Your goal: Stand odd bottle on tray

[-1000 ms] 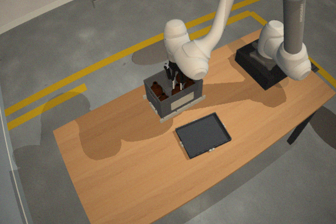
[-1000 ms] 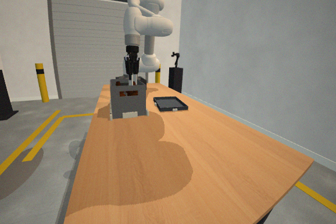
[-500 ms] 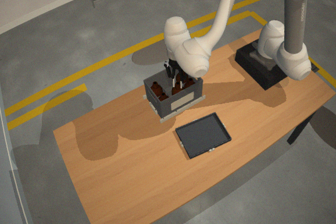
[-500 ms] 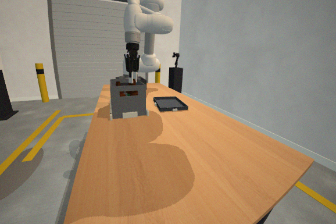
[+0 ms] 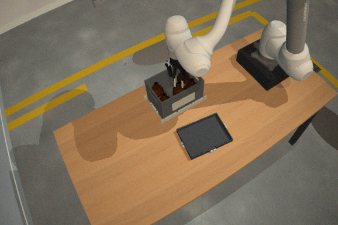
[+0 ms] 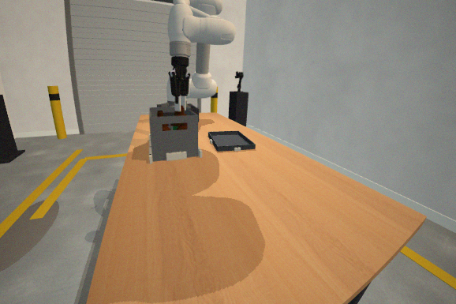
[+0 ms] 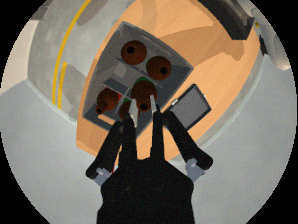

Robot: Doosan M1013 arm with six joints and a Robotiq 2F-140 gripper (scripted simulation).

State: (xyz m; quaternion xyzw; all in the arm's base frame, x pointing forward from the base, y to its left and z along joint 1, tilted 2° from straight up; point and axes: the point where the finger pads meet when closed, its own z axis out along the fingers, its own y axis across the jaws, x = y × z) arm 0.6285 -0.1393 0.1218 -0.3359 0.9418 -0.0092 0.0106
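The glass bottle lies 90 mm below my hand. From my hand the other things lie so: dark tray 250 mm to the left, 190 mm below, 30 mm ahead; then grey crate 120 mm below, 40 mm to the right.
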